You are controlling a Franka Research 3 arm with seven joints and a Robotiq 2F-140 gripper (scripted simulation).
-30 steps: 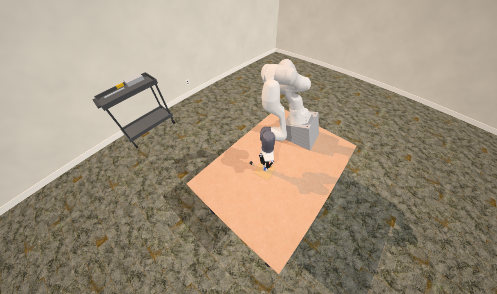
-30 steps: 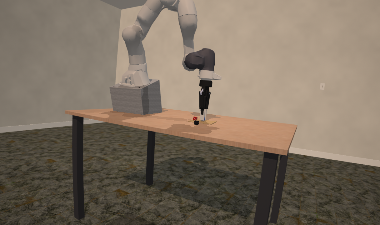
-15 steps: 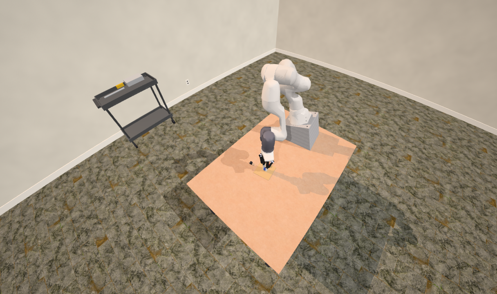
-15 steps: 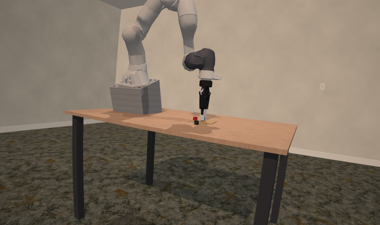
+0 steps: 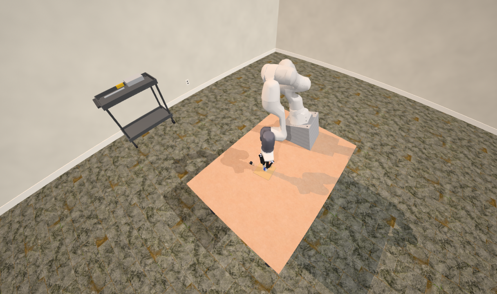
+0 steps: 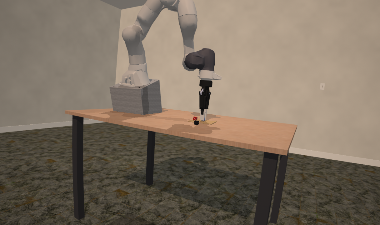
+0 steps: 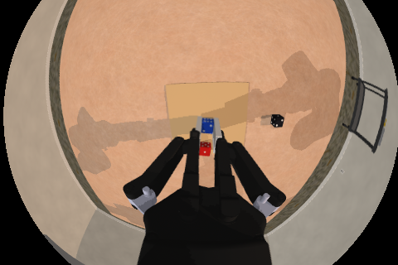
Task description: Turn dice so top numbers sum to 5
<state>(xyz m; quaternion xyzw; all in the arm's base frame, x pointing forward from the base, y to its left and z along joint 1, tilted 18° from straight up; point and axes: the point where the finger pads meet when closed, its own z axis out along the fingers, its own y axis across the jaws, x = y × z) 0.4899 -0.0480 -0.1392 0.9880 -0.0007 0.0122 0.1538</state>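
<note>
Now: the blue die 2 cm below my hand. Also, from my hand: black die: 13 cm to the right, 3 cm below, 2 cm ahead; then tan mat: 4 cm below; then red die: 5 cm behind, 3 cm below.
</note>
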